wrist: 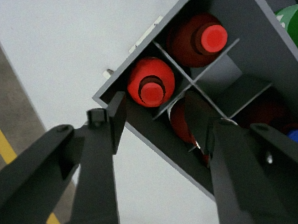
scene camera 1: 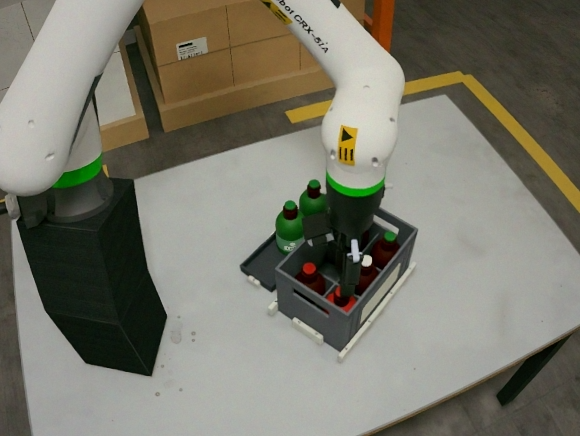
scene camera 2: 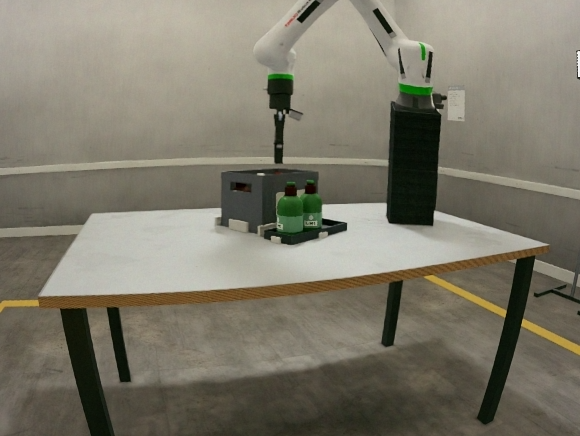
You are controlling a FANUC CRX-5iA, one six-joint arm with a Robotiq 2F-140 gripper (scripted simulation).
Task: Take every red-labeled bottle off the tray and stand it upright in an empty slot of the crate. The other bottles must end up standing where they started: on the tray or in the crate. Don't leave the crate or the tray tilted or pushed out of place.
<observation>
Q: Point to a tray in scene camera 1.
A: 260,265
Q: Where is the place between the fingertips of the gripper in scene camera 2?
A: At 278,163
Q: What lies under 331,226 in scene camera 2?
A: A tray.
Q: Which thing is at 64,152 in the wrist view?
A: The gripper.
</observation>
